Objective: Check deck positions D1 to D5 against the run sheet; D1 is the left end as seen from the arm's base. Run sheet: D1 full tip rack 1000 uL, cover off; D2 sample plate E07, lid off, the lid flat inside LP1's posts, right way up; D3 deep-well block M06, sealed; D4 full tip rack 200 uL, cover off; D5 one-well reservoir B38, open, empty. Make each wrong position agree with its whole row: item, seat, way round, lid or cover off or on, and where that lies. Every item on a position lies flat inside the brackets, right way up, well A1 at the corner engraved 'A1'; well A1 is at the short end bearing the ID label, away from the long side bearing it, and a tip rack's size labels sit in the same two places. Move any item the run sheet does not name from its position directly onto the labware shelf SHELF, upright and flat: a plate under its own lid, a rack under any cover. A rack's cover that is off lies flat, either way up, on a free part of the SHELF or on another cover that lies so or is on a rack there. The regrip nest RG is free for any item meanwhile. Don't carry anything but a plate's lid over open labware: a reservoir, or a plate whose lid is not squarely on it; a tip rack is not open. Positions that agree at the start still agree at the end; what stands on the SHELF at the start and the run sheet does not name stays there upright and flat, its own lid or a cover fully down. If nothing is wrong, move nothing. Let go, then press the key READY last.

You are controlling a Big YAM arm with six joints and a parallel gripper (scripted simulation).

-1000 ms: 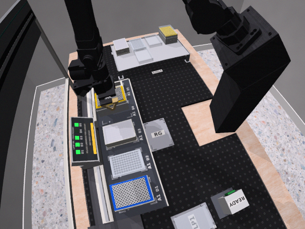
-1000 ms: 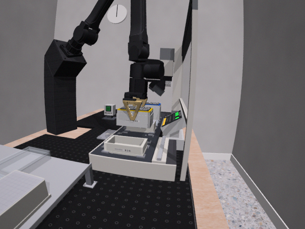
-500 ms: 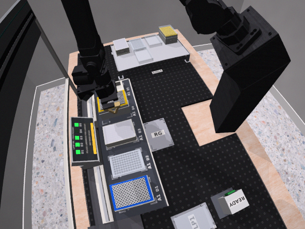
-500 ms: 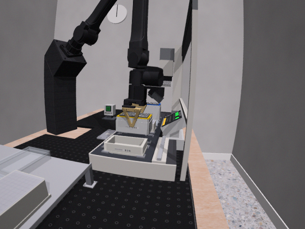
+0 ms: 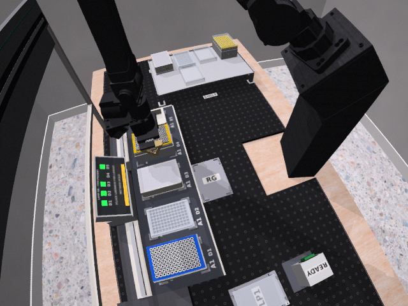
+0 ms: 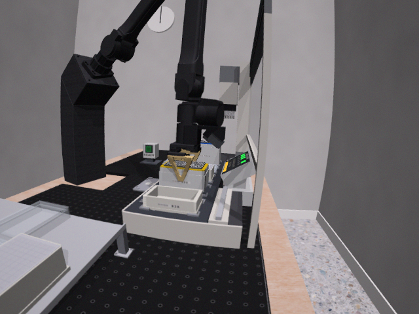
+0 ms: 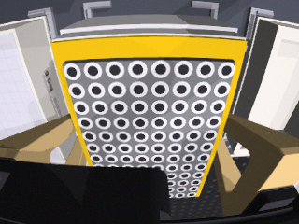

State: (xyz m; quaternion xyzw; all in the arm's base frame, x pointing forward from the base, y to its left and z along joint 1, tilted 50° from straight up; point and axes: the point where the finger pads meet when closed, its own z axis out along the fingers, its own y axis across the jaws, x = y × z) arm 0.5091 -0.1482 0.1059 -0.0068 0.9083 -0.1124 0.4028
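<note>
Right now my hand is 10 mm past the yellow-rimmed tip rack and 10 mm below it. The rest, counted from my hand: one-well reservoir 10 mm behind, 120 mm to the right, 30 mm below; regrip nest 140 mm behind, 160 mm to the left, 90 mm below; clear well plate 30 mm ahead, 240 mm to the left, 40 mm below.
</note>
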